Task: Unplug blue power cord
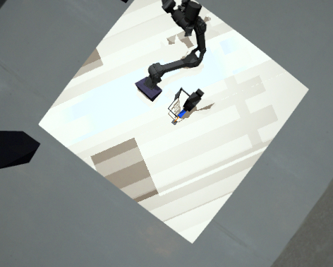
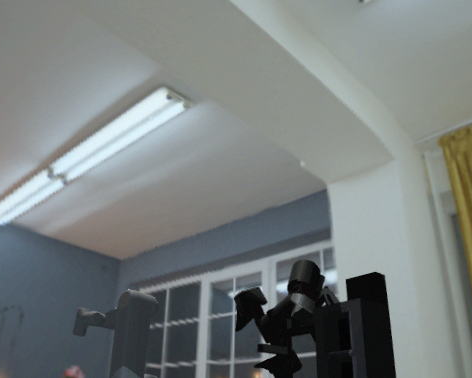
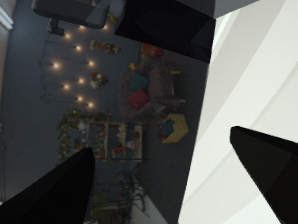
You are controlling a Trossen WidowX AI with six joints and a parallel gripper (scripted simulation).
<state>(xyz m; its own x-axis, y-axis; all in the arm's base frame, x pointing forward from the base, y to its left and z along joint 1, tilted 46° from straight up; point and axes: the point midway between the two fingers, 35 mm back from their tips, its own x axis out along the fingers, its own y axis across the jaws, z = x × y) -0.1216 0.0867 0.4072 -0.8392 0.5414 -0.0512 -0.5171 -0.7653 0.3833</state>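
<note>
The blue plug is 39 cm to the right of my gripper tip, 38 cm ahead of it and 18 cm below it.
</note>
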